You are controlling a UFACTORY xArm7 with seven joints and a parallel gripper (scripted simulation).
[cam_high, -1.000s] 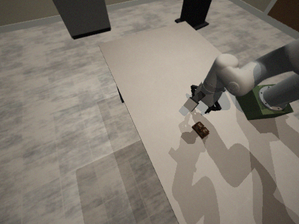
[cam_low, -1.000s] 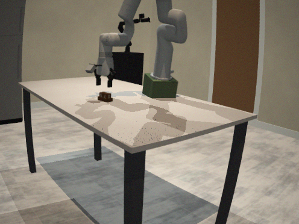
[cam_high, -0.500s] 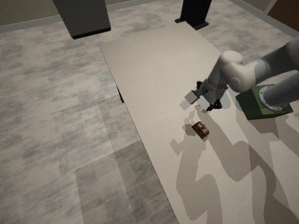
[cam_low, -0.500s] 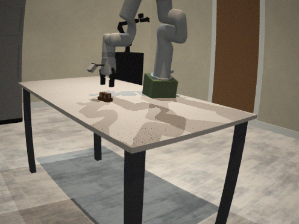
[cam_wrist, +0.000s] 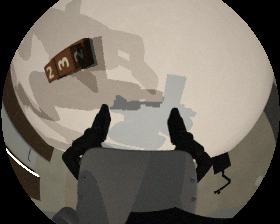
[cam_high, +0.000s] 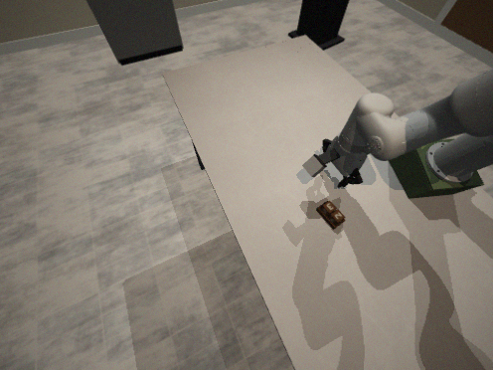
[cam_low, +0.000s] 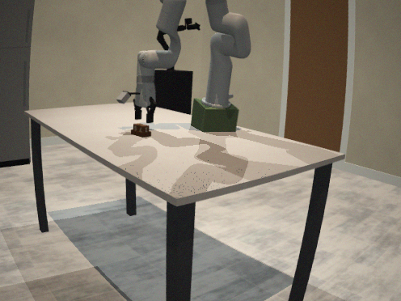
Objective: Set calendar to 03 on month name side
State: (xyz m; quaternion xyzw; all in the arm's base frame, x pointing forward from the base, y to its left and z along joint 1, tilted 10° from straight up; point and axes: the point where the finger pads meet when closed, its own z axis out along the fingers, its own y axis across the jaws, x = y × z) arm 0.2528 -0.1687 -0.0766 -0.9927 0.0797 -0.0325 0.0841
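My hand is 90 mm short of the brown calendar tray, 90 mm to the right of it and 30 mm above it.
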